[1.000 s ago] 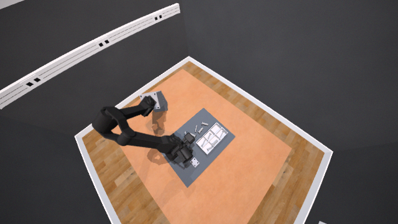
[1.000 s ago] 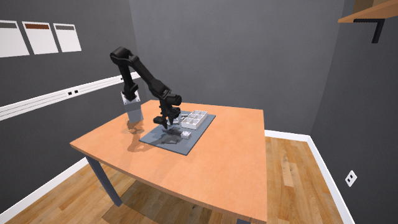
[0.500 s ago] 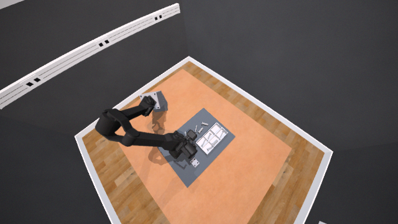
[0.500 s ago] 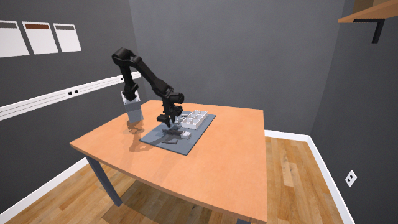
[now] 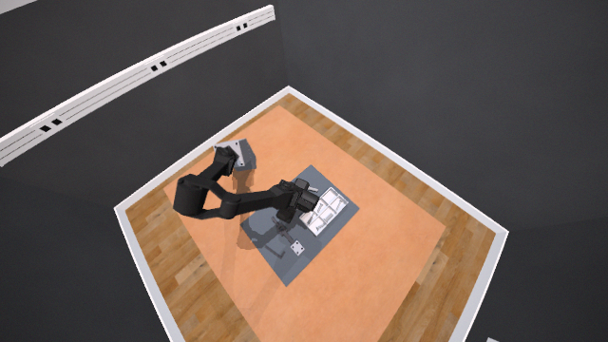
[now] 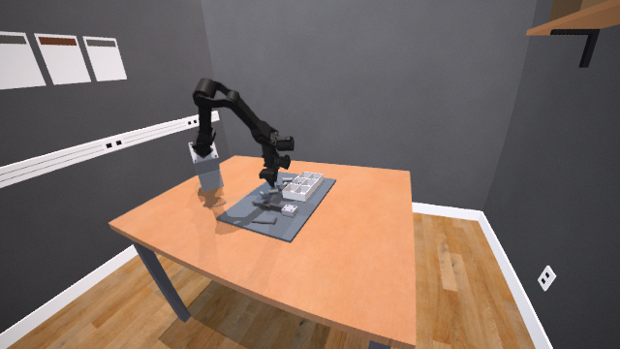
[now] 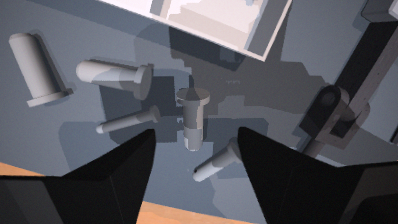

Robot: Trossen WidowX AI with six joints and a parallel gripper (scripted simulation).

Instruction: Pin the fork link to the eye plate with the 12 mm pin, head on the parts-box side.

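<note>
Right now the thick headed pin is 70 mm below my hand and 10 mm behind it. Round my hand: dark fork link (120 mm to the right, 70 mm below, 10 mm ahead); grey mat (80 mm below, 50 mm ahead, 20 mm to the right); dark flat bar (120 mm to the right, 70 mm below, 50 mm ahead).
</note>
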